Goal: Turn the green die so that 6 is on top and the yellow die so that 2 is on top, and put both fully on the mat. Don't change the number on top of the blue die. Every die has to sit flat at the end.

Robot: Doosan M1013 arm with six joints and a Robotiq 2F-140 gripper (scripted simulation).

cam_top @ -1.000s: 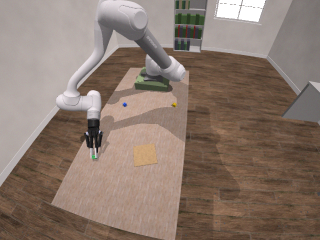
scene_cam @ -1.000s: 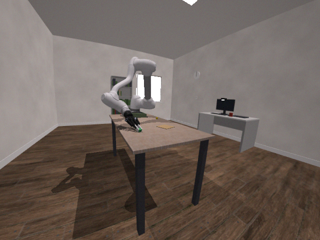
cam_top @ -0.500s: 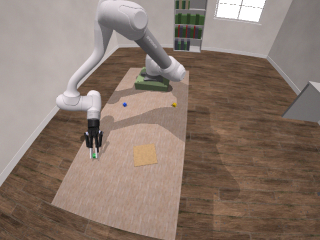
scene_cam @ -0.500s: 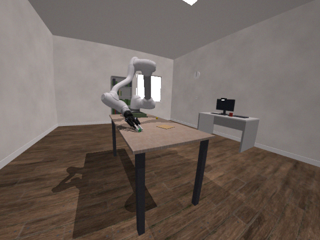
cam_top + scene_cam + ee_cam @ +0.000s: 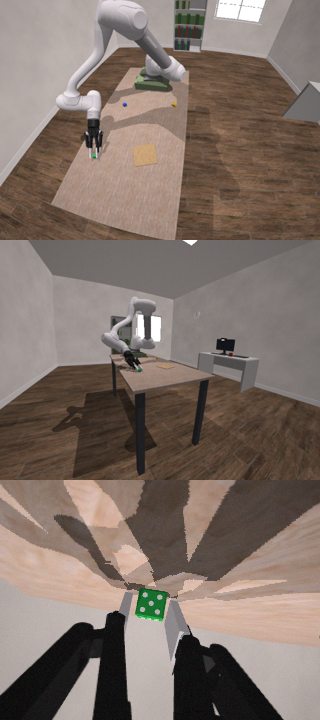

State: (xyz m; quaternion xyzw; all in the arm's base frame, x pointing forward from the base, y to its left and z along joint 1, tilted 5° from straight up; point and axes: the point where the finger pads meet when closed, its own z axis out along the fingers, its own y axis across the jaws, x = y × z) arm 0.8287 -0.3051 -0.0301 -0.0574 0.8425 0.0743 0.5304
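My hand is 2 cm above the green die and 1 cm short of it. From my hand the other things lie so: tan mat: 32 cm to the left, 3 cm below, 3 cm behind; blue die: 47 cm behind, 9 cm to the left, 2 cm below; yellow die: 51 cm to the left, 48 cm behind, 2 cm below.
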